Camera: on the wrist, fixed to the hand. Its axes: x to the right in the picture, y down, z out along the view.
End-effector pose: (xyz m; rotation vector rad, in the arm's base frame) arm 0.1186 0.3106 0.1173 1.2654 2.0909 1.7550
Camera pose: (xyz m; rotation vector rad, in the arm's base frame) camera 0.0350 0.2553 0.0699 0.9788 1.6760 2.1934
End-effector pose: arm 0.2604 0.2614 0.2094 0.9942 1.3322 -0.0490
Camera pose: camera 0.1563 0.2576 0.1713 0.6241 1.4410 0.2775
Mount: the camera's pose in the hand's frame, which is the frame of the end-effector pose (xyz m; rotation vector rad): -0.0018 -0.0815 -0.0752 -0.4190 0.1678 -0.0419
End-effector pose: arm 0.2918 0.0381 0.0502 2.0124 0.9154 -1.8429
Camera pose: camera 0.3025 0.1439 0.0817 1.9079 1.2760 -1.3686
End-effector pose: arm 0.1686 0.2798 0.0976 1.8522 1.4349 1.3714
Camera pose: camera 0.0636 0.2918 0.0640 1.4616 1.1405 1.6872
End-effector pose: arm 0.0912 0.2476 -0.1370 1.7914 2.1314 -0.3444
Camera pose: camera 0.0039 0.2609 -0.0699 1.5779 2.1526 0.2382
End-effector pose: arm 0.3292 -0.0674 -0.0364 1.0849 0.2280 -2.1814
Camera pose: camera 0.3256 0.0272 -0.0941 1.0237 0.7522 -1.9563
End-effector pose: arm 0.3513 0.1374 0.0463 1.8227 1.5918 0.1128
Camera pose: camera 0.2456 0.1687 0.0585 1.4831 1.5759 0.5504
